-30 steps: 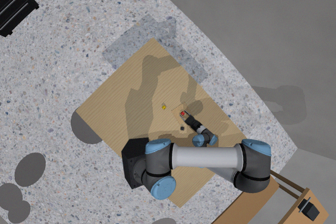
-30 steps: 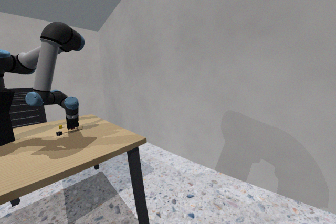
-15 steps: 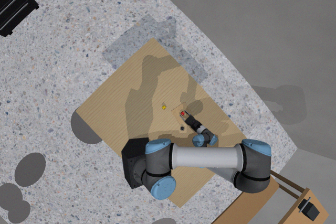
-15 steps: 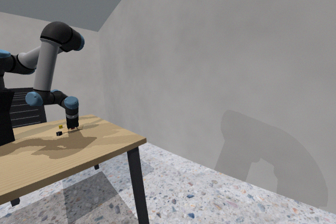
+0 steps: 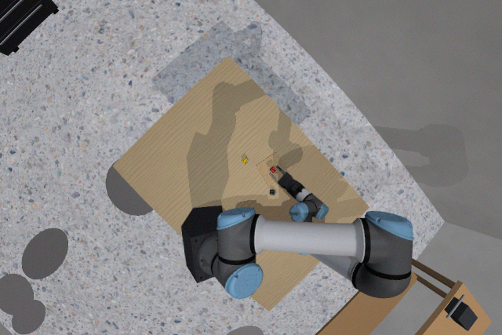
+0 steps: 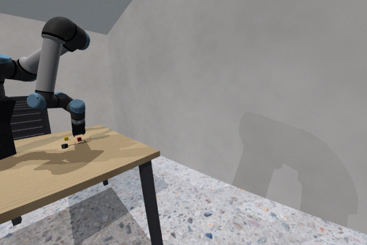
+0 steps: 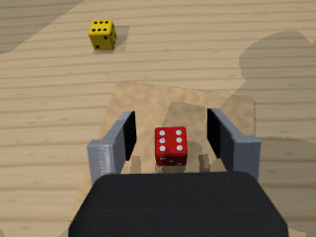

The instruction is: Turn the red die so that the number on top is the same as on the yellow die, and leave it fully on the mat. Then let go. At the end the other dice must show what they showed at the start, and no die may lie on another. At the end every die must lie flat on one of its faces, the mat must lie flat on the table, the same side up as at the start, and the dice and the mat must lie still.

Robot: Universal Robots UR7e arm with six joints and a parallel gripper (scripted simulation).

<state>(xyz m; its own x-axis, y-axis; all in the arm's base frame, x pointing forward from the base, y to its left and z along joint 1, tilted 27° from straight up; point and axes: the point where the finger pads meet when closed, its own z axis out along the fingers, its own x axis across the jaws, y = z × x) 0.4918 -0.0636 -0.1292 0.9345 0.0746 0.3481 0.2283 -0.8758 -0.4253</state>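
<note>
My gripper is now 5 cm above the red die and 1 cm to the right of it. From my hand the other things lie so: black die 9 cm behind, 8 cm to the right, 5 cm below; tan mat 6 cm below, 1 cm to the left; yellow die 16 cm to the left, 7 cm behind, 5 cm below.
</note>
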